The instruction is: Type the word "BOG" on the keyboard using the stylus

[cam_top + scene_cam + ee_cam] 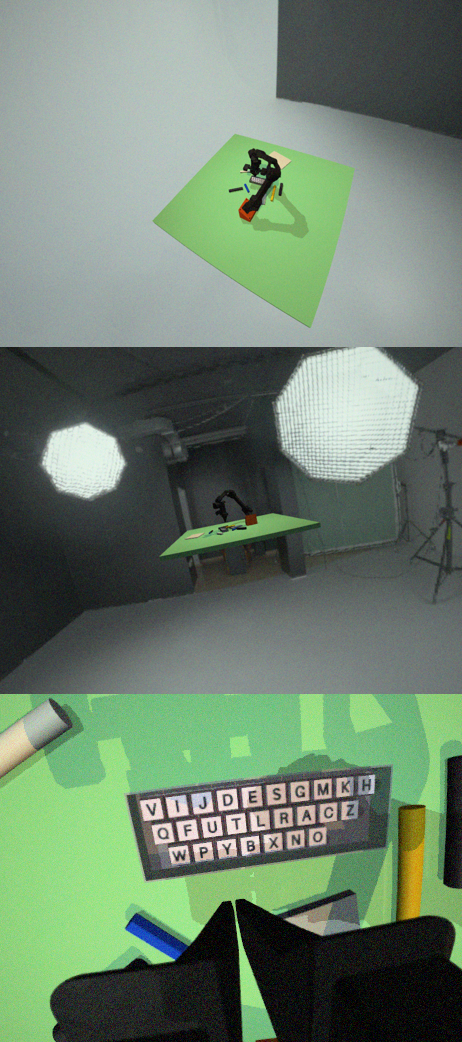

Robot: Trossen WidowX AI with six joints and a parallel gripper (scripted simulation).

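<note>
My gripper tip is 110 mm past the blue stylus, 90 mm above it and 10 mm to the right of it. Also, from my gripper tip: G key 80 mm below, 60 mm ahead, 50 mm to the right; grey flat block 110 mm to the right, 100 mm behind, 90 mm below; O key 80 mm below, 70 mm to the right, 20 mm ahead.
</note>
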